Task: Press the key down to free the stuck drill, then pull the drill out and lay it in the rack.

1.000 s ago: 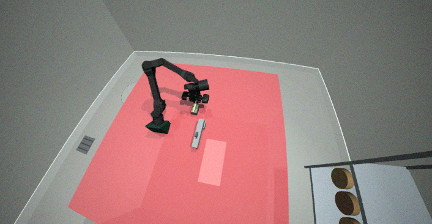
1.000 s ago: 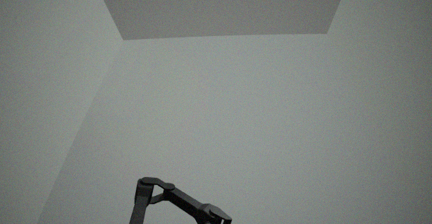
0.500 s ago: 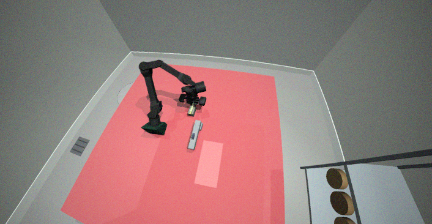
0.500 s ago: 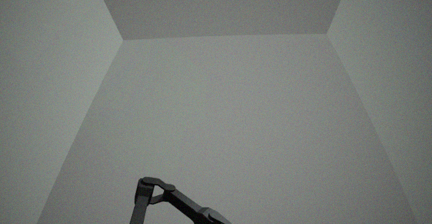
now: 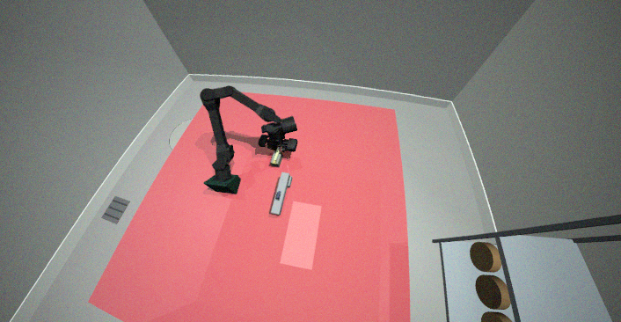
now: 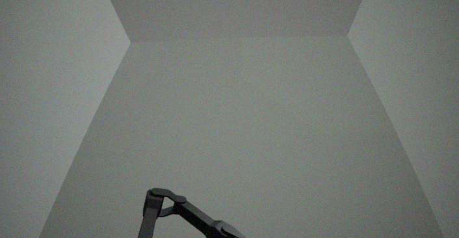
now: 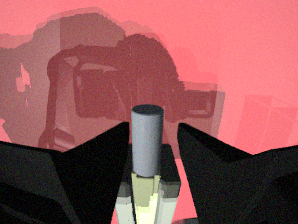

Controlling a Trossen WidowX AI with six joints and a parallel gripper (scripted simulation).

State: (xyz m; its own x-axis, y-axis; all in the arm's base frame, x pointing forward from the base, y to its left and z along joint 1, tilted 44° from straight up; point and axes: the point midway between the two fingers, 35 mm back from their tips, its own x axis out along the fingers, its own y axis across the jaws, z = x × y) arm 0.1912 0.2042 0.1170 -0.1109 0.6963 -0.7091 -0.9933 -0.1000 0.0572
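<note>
The drill lies 4 cm to the right of my gripper tip and 3 cm above it. Round my gripper tip: key 8 cm ahead, 24 cm to the right, 4 cm above; then rack 5 cm to the right, 1 cm above.
</note>
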